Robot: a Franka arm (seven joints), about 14 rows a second.
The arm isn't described. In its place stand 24 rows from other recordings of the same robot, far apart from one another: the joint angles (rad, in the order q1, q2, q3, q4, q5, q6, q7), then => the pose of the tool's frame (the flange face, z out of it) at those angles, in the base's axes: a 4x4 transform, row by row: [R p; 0 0 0 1], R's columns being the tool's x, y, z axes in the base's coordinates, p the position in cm.
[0.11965, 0.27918, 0.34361, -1.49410, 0.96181, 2.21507, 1.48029] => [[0.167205 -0.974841 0.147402 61.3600], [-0.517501 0.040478 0.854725 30.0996], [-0.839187 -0.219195 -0.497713 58.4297], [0 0 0 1]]
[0.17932, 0.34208, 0.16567, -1.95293, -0.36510, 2.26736, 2.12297] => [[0.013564 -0.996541 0.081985 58.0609], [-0.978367 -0.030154 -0.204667 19.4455], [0.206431 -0.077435 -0.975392 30.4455], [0 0 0 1]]
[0.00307, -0.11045, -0.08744, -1.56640, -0.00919, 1.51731, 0.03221] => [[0.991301 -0.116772 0.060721 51.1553], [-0.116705 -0.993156 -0.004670 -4.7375], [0.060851 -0.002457 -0.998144 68.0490], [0 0 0 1]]
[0.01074, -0.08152, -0.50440, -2.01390, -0.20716, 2.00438, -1.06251] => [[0.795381 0.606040 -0.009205 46.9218], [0.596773 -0.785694 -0.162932 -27.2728], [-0.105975 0.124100 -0.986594 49.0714], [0 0 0 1]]
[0.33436, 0.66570, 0.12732, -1.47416, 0.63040, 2.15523, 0.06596] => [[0.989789 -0.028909 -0.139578 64.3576], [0.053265 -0.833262 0.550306 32.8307], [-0.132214 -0.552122 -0.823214 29.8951], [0 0 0 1]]
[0.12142, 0.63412, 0.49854, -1.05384, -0.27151, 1.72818, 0.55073] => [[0.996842 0.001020 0.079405 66.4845], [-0.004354 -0.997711 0.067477 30.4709], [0.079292 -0.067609 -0.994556 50.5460], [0 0 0 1]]
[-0.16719, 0.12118, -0.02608, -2.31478, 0.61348, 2.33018, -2.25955] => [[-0.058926 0.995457 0.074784 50.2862], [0.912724 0.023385 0.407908 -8.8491], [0.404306 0.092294 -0.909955 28.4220], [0 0 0 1]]
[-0.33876, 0.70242, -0.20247, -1.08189, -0.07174, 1.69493, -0.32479] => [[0.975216 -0.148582 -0.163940 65.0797], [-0.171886 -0.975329 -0.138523 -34.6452], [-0.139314 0.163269 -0.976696 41.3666], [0 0 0 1]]
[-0.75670, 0.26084, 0.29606, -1.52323, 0.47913, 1.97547, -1.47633] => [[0.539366 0.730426 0.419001 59.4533], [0.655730 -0.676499 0.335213 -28.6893], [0.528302 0.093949 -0.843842 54.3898], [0 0 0 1]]
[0.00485, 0.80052, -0.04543, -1.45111, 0.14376, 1.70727, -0.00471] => [[0.854102 -0.112665 -0.507757 65.5112], [-0.054609 -0.990286 0.127875 -0.9071], [-0.517231 -0.081490 -0.851957 17.9858], [0 0 0 1]]
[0.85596, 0.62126, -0.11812, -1.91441, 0.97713, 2.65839, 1.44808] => [[0.036551 -0.999277 -0.010451 47.9135], [-0.898565 -0.037440 0.437241 40.7847], [-0.437316 -0.006591 -0.899284 17.4836], [0 0 0 1]]
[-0.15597, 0.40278, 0.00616, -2.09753, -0.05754, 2.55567, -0.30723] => [[0.978196 0.201314 0.051039 58.2872], [0.203309 -0.978398 -0.037455 -8.7201], [0.042396 0.047015 -0.997994 23.1042], [0 0 0 1]]
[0.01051, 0.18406, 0.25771, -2.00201, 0.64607, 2.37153, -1.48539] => [[0.213700 0.966620 0.141342 58.5221], [0.818775 -0.256144 0.513807 16.2481], [0.532860 0.005927 -0.846183 39.1090], [0 0 0 1]]
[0.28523, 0.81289, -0.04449, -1.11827, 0.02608, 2.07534, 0.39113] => [[0.979756 -0.141190 0.141925 75.1660], [-0.146481 -0.988831 0.027498 19.7233], [0.136457 -0.047730 -0.989495 33.9206], [0 0 0 1]]
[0.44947, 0.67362, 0.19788, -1.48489, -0.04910, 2.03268, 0.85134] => [[0.967497 -0.211041 -0.139327 57.4404], [-0.213310 -0.976984 -0.001387 40.2599], [-0.135827 0.031061 -0.990246 27.3942], [0 0 0 1]]
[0.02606, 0.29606, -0.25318, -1.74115, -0.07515, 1.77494, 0.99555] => [[0.362648 -0.890577 -0.274517 59.3370], [-0.931725 -0.352605 -0.086939 -13.2810], [-0.019371 0.287303 -0.957644 39.1999], [0 0 0 1]]
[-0.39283, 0.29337, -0.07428, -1.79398, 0.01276, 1.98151, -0.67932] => [[0.974006 0.204186 -0.098079 55.6306], [0.208717 -0.977226 0.038291 -27.6371], [-0.088027 -0.057767 -0.994442 37.8478], [0 0 0 1]]
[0.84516, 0.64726, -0.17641, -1.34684, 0.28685, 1.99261, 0.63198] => [[0.995236 -0.049645 -0.083905 54.3194], [-0.038336 -0.990589 0.131395 48.6730], [-0.089639 -0.127553 -0.987773 35.1498], [0 0 0 1]]
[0.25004, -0.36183, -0.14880, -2.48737, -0.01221, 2.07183, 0.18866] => [[0.995566 -0.071124 -0.061564 41.5564], [-0.069055 -0.996995 0.035106 4.1380], [-0.063876 -0.030699 -0.997486 41.2370], [0 0 0 1]]
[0.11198, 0.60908, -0.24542, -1.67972, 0.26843, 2.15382, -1.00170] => [[0.736856 0.669610 -0.093085 66.4130], [0.676026 -0.730955 0.093240 -6.1554], [-0.005606 -0.131633 -0.991283 24.6502], [0 0 0 1]]
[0.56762, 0.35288, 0.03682, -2.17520, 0.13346, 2.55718, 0.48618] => [[0.999763 0.004538 -0.021298 46.6918], [0.006434 -0.995937 0.089823 32.0196], [-0.020804 -0.089938 -0.995730 23.0186], [0 0 0 1]]
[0.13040, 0.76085, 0.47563, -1.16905, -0.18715, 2.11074, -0.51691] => [[0.483743 0.863499 0.142699 69.4108], [0.827620 -0.504350 0.246324 33.3407], [0.284671 -0.001057 -0.958625 39.7317], [0 0 0 1]]
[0.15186, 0.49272, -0.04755, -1.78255, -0.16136, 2.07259, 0.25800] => [[0.983812 -0.041029 -0.174445 63.0558], [-0.073317 -0.980394 -0.182897 5.9755], [-0.163521 0.192726 -0.967532 26.5045], [0 0 0 1]]
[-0.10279, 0.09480, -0.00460, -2.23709, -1.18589, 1.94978, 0.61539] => [[0.997590 0.023853 -0.065154 50.7921], [-0.043933 -0.509660 -0.859254 -11.7063], [-0.053702 0.860045 -0.507384 33.2819], [0 0 0 1]]
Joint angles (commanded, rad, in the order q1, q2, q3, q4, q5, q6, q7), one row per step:
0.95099, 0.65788, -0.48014, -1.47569, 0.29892, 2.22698, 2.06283
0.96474, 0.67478, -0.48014, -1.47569, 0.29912, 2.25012, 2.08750
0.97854, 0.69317, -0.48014, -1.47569, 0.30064, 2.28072, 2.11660
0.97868, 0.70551, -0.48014, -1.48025, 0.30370, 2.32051, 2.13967
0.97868, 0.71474, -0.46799, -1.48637, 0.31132, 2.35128, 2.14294
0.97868, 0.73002, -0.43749, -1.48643, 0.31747, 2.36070, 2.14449
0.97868, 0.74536, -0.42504, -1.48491, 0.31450, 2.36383, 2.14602
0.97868, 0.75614, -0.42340, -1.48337, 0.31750, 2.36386, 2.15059
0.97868, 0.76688, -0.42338, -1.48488, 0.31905, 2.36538, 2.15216
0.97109, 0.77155, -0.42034, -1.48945, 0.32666, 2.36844, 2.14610
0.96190, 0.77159, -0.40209, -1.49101, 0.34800, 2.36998, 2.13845
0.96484, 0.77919, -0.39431, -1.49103, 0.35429, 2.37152, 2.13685
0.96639, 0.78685, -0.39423, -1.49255, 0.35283, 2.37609, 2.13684
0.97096, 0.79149, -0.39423, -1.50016, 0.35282, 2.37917, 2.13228
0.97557, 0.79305, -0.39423, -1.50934, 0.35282, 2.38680, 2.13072
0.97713, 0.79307, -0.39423, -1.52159, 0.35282, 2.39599, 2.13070
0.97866, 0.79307, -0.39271, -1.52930, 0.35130, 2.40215, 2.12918
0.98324, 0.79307, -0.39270, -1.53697, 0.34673, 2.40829, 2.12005
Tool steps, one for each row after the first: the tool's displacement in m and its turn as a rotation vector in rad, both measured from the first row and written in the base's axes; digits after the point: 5 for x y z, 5 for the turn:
-0.00362, 0.00929, -0.00900, 0.00008, -0.01010, -0.01000
-0.00696, 0.01880, -0.01823, 0.00445, -0.02546, -0.02444
-0.00458, 0.01933, -0.02440, 0.01594, -0.04851, -0.04818
-0.00708, 0.02467, -0.03224, 0.02952, -0.05653, -0.04691
-0.01705, 0.03873, -0.04693, 0.03733, -0.03689, -0.02905
-0.02138, 0.04426, -0.05858, 0.02968, -0.02624, -0.01927
-0.02214, 0.04492, -0.06563, 0.02525, -0.01915, -0.02383
-0.02260, 0.04406, -0.07358, 0.01748, -0.01281, -0.02662
-0.02089, 0.03972, -0.07902, 0.01791, -0.00538, -0.03172
-0.02356, 0.04242, -0.08256, 0.03894, 0.01234, -0.03330
-0.02792, 0.04725, -0.08893, 0.04059, 0.02210, -0.02711
-0.02882, 0.04741, -0.09445, 0.03437, 0.02298, -0.02516
-0.03183, 0.04781, -0.10067, 0.02650, 0.02820, -0.01835
-0.03456, 0.04818, -0.10493, 0.02277, 0.02899, -0.01478
-0.03616, 0.04613, -0.10927, 0.01939, 0.02982, -0.01659
-0.03796, 0.04581, -0.11219, 0.01672, 0.03030, -0.01366
-0.04055, 0.04654, -0.11484, 0.01014, 0.02842, 0.00071

